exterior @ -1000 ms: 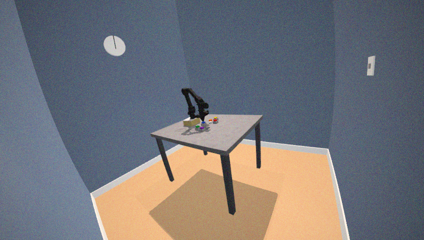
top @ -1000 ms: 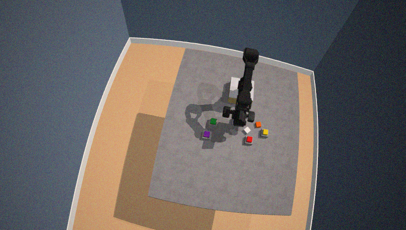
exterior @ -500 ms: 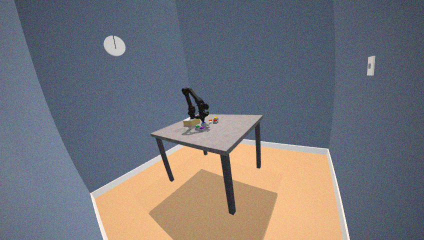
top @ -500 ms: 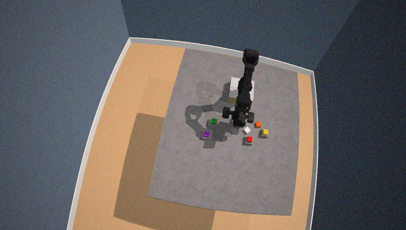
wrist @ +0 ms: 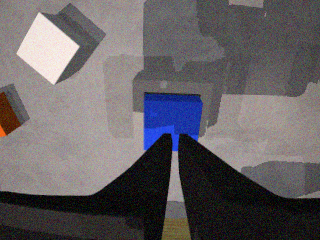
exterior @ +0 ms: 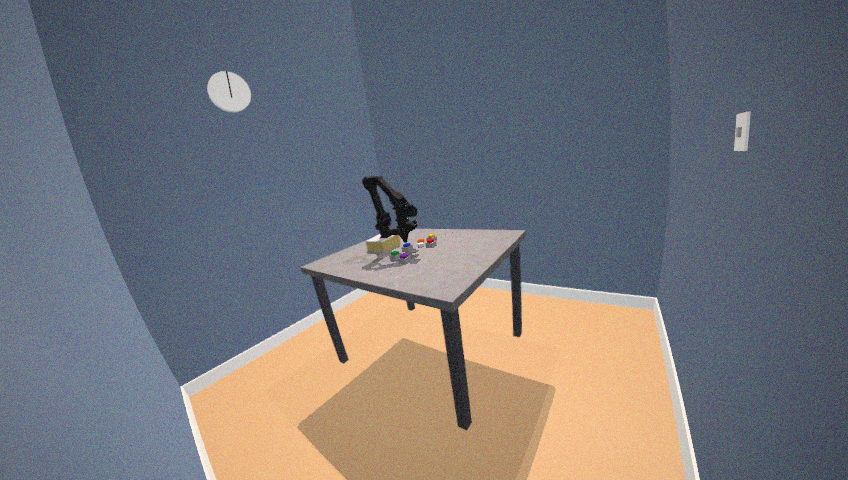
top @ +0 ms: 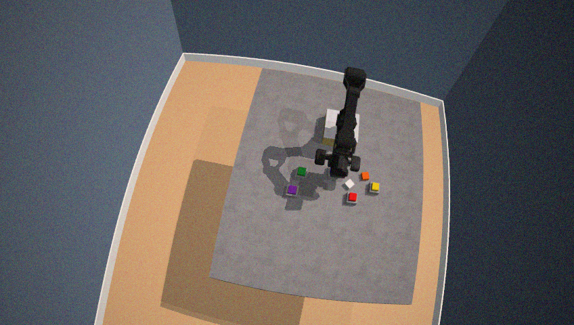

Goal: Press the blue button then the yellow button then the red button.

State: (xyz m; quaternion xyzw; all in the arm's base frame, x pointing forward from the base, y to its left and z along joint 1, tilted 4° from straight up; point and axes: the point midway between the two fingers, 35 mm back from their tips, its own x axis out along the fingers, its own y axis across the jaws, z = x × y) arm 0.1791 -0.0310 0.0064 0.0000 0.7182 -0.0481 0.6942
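Right now the blue button is 20 mm below my gripper tip. Also, from my gripper tip: green button 20 mm ahead, 140 mm to the right, 20 mm below; white block 50 mm ahead, 80 mm to the left, 40 mm below; red button 110 mm ahead, 90 mm to the left, 20 mm below.
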